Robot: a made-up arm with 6 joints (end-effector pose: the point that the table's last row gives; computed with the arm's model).
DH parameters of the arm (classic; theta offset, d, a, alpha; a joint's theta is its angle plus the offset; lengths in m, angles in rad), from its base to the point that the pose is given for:
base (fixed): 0.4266 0 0.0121 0
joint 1: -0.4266 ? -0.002 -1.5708
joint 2: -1.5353 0 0.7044 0
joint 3: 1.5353 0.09 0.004 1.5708
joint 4: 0 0.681 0.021 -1.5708
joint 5: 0 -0.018 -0.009 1.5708
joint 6: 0.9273 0 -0.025 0
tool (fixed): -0.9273 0.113 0 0
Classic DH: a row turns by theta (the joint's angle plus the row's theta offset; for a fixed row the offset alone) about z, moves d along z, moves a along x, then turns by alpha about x.
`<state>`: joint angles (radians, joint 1 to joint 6).
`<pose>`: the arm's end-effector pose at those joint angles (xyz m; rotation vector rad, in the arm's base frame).
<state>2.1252 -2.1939 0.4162 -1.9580 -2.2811 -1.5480</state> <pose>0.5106 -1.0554 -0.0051 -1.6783 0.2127 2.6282</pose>
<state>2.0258 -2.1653 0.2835 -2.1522 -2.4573 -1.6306</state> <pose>0.4144 -1.0811 -0.0444 -1.3116 0.4197 2.6065</pose>
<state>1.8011 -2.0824 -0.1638 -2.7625 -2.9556 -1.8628</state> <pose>0.1755 -1.0439 -0.2018 -0.5109 0.8558 2.5733</pose>
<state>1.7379 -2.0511 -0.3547 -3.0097 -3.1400 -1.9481</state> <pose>0.0959 -0.9855 -0.2617 -0.3407 0.9679 2.6295</pose>
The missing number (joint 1, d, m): 0.488
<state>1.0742 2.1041 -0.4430 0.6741 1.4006 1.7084</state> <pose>0.4812 1.1885 -0.0808 -0.8819 -2.3244 -0.2518</pose>
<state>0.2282 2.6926 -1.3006 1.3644 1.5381 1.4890</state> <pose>0.8946 0.4302 -0.1013 -1.0461 -1.6290 -1.1841</pose>
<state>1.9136 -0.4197 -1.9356 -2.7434 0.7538 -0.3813</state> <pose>0.1846 -0.7461 0.5317 1.5636 2.4545 0.2468</pose>
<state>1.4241 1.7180 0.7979 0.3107 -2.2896 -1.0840</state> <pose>0.1024 1.0596 -0.0926 -0.1477 0.2687 0.1073</pose>
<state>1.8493 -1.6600 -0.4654 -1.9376 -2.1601 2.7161</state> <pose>0.1954 -1.2469 0.1421 -0.4528 -0.9060 0.6512</pose>
